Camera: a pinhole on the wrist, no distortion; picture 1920 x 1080 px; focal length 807.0 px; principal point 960.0 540.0 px. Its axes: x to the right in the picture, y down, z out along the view. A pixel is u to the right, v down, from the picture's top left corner.
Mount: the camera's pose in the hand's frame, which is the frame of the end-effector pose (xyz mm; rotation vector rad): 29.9 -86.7 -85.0 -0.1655 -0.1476 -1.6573
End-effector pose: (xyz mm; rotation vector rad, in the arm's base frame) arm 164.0 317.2 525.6 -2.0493 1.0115 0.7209
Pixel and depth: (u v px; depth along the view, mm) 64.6 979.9 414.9
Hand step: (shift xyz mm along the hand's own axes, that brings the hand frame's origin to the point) 305.1 422.7 231.2
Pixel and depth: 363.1 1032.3 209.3
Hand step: 175.2 93.4 89.7
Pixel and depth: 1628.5 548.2 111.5
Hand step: 24.9 -155.3 42.4
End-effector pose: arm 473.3 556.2 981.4 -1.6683 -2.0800 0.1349
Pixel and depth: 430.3 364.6 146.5
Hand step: 9.8 38.7 39.9
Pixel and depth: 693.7 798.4 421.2
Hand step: 185.3 118.6 300.5
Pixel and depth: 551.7 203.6 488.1
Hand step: -140.5 268.4 345.7
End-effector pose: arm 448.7 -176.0 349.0 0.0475 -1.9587 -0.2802
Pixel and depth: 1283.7 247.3 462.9
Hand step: -144.7 -162.3 405.7
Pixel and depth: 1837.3 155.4 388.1
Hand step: -184.5 -406.0 378.6
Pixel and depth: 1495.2 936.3 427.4
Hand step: 221.9 -299.6 389.2
